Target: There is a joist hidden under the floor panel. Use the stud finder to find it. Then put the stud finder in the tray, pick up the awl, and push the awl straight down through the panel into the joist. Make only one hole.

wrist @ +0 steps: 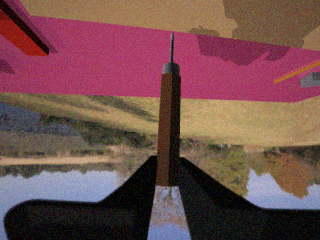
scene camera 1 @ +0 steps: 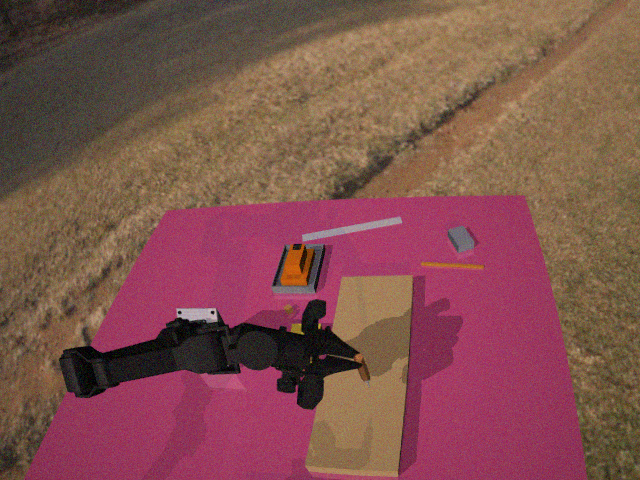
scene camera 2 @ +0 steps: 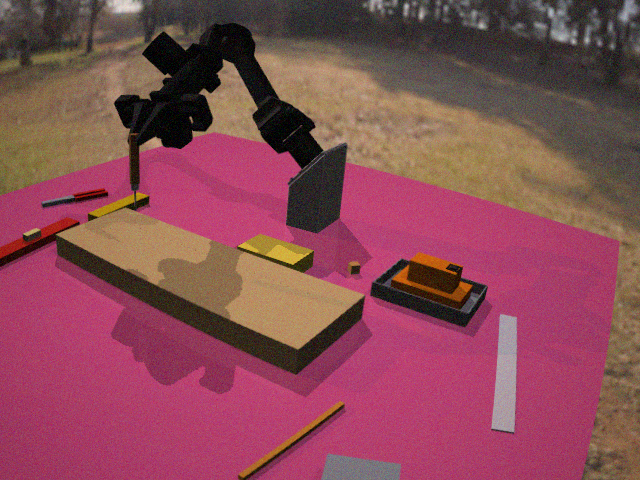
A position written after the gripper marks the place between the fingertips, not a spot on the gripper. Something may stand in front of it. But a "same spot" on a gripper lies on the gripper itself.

gripper: wrist 166,162; scene camera 1; scene camera 2
orange stud finder: scene camera 1; scene camera 2; not seen in the wrist view (out of frame)
same spot on gripper: [scene camera 2: 149,123] = [scene camera 1: 347,344]
same spot on orange stud finder: [scene camera 1: 298,265] = [scene camera 2: 410,260]
